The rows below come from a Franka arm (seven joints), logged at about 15 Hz.
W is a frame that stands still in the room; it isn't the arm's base.
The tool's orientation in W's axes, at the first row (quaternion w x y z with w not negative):
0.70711 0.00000 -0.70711 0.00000
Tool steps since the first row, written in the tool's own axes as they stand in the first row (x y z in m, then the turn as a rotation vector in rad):
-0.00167 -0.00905 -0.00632 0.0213 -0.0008 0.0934
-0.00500 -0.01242 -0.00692 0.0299 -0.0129 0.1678
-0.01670 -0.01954 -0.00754 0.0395 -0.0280 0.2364
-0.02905 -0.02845 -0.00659 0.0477 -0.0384 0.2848
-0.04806 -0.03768 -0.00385 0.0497 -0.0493 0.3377
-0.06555 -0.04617 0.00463 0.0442 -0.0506 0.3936
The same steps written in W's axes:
0.00632 -0.00905 -0.00167 -0.0934 -0.0008 0.0213
0.00692 -0.01242 -0.00500 -0.1678 -0.0129 0.0299
0.00754 -0.01954 -0.01670 -0.2364 -0.0280 0.0395
0.00659 -0.02845 -0.02905 -0.2848 -0.0384 0.0477
0.00385 -0.03768 -0.04806 -0.3377 -0.0493 0.0497
-0.00463 -0.04617 -0.06555 -0.3936 -0.0506 0.0442

